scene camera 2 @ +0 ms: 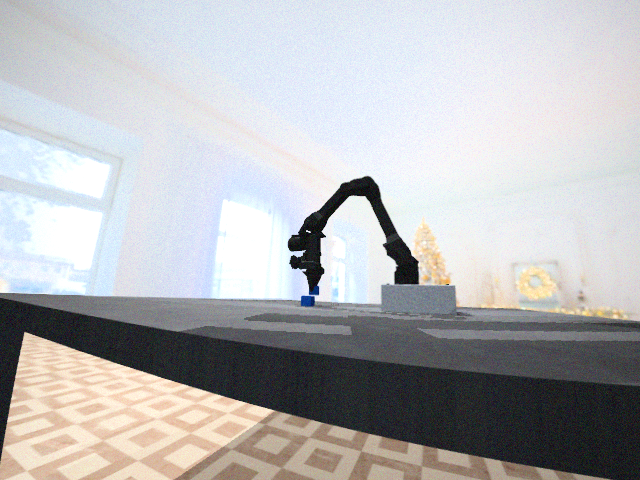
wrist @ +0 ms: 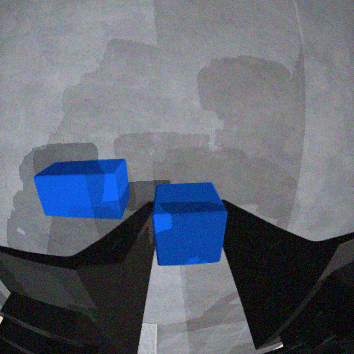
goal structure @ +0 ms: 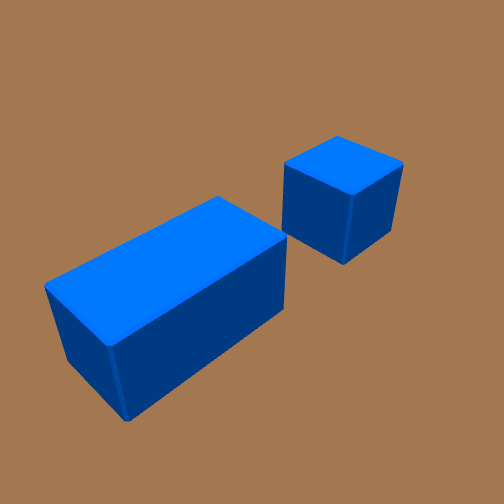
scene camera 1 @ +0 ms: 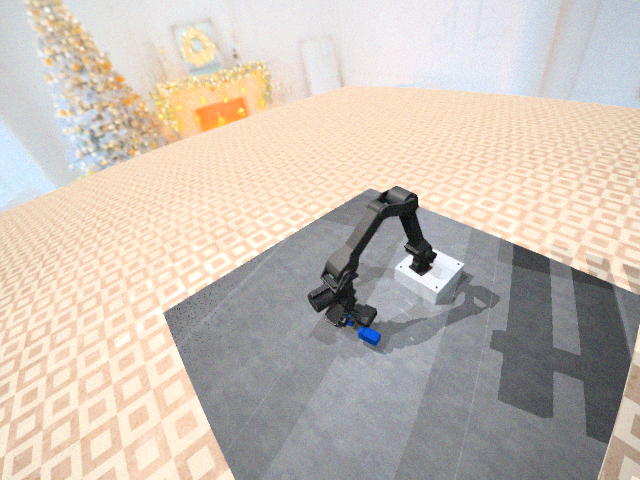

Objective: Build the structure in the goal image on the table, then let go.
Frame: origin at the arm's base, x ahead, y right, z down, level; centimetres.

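Seen in the pictures: gripper, fingertip midpoint: point(scene camera 2: 312, 291) point(wrist: 185, 207); arm's base, origin of the base link: point(scene camera 2: 407, 286) point(scene camera 1: 420, 267).
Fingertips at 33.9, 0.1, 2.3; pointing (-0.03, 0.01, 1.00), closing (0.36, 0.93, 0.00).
Pixels of each thing's middle, then the offset from my fingertips to it, as dx, dy, dz. Level surfaces: height alone.
- blue cube, body centre: point(wrist: 186, 222) point(scene camera 2: 314, 290) -0.6, +0.3, -0.4
- longer blue block, body centre: point(wrist: 82, 187) point(scene camera 2: 308, 300) point(scene camera 1: 369, 335) -2.8, -6.9, +3.2
- dark grey table, its level: dz +4.8
My gripper point(wrist: 185, 207) is shut on a blue cube point(wrist: 190, 232) point(scene camera 2: 315, 290), whose sides touch both fingers. In scene camera 2 the cube is raised above the table. In scene camera 1 a small part of the cube point(scene camera 1: 349, 323) shows beside the fingers. A longer blue block point(wrist: 82, 192) point(scene camera 1: 369, 335) point(scene camera 2: 307, 300) lies flat on the table. It is to the left of the held cube in the wrist view, apart from it, and lower.
The arm's white base block point(scene camera 1: 429, 284) point(scene camera 2: 418, 299) stands on the dark grey table point(scene camera 1: 361, 413) point(scene camera 2: 289, 341), behind the gripper in scene camera 1. Shadows of the arm fall across the table top. A patterned floor surrounds the table.
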